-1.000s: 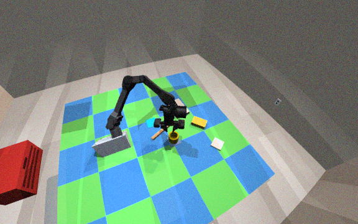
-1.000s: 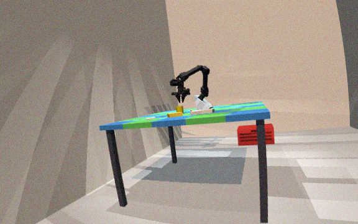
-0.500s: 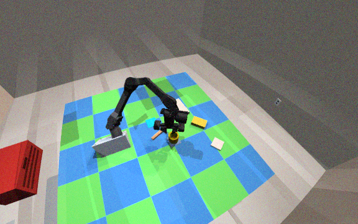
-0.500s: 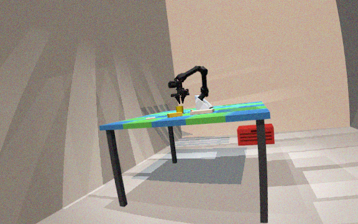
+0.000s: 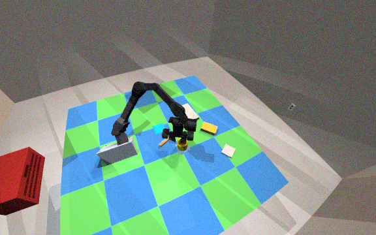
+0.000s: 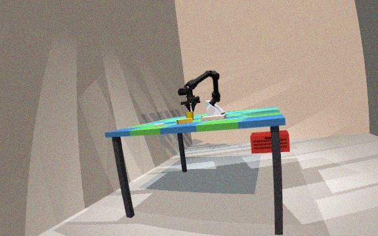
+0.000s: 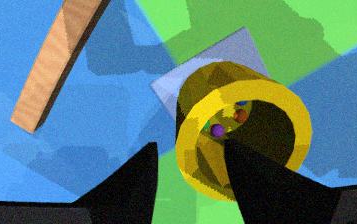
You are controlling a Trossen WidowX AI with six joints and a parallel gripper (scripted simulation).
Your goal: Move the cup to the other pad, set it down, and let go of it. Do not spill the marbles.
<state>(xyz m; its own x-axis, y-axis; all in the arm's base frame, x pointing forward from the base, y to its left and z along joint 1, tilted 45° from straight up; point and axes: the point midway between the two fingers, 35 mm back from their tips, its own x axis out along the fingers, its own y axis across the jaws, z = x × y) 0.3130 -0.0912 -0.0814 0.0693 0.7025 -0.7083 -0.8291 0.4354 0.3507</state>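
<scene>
Right now my gripper tip is 3 cm above the cup, 2 cm to the left of it and 2 cm short of it. The rest, counted from my gripper tip: wooden stick (10 cm to the left, 7 cm below, 1 cm behind); then lilac pad (8 cm below, 3 cm ahead, 2 cm to the right); then orange marble (5 cm below, 3 cm to the right, 3 cm ahead).
</scene>
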